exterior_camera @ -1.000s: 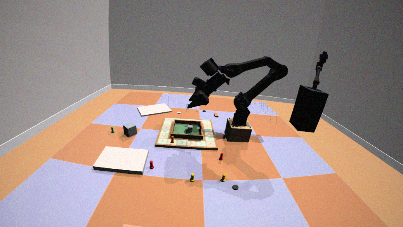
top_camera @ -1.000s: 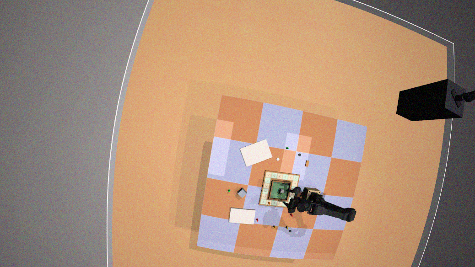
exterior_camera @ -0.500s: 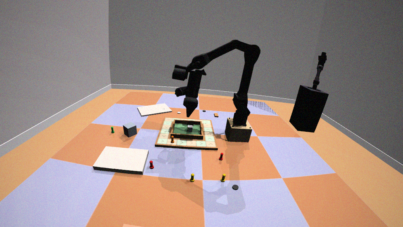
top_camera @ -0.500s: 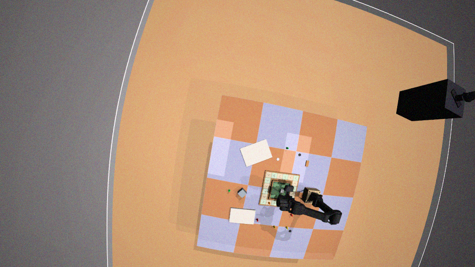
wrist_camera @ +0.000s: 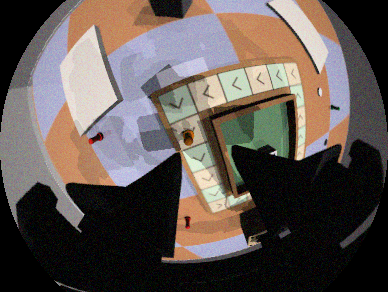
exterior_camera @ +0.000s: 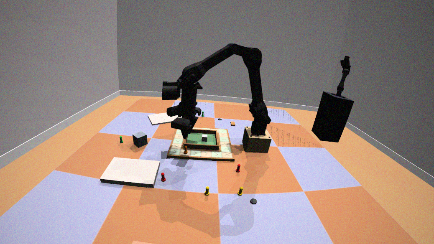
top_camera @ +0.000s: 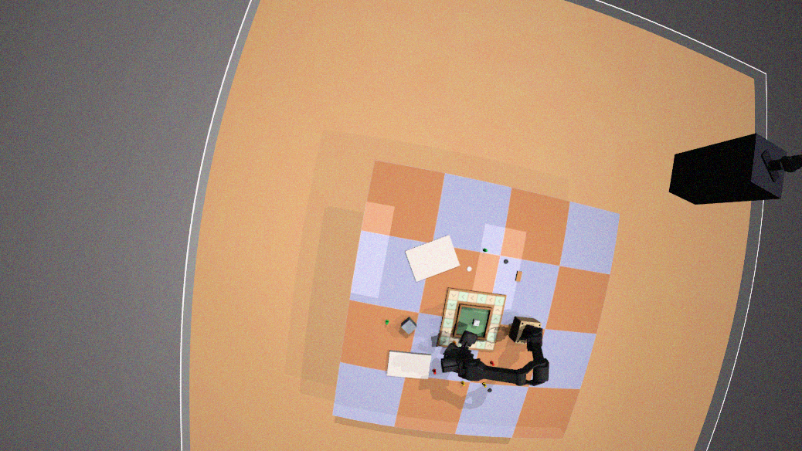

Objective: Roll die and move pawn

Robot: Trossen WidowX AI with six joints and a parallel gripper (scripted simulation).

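My gripper tip is now 2 cm to the right of the orange pawn and 6 cm above it. Round my gripper tip: green dice tray: 5 cm behind, 11 cm to the right, 8 cm below; then white die: 6 cm behind, 11 cm to the right, 6 cm below; then grey cube: 23 cm ahead, 1 cm to the right, 6 cm below.
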